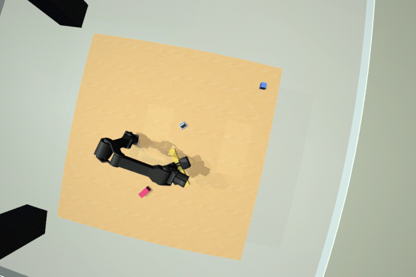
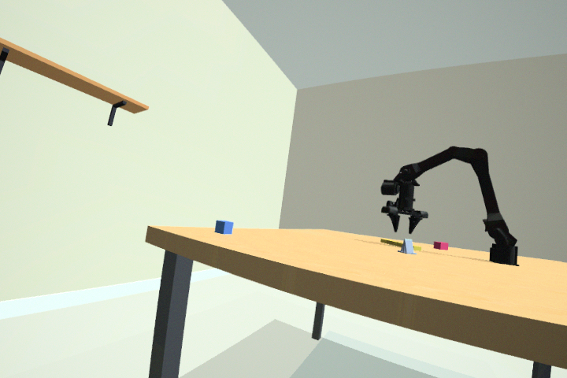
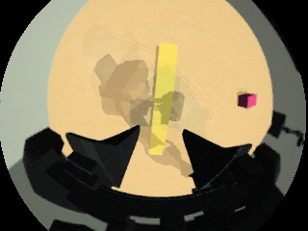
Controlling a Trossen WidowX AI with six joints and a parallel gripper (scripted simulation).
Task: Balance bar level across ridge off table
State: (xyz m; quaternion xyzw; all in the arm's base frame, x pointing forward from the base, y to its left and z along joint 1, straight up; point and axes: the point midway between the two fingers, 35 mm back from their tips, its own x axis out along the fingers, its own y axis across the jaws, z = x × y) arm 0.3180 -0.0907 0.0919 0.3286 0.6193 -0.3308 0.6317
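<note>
The yellow bar is 5 cm below my gripper tip, 2 cm to the right of it and 1 cm ahead of it. From my gripper tip the other things lie so: pink block: 22 cm to the right, 17 cm behind, 4 cm below; then blue cube: 59 cm to the left, 42 cm ahead, 4 cm below.
</note>
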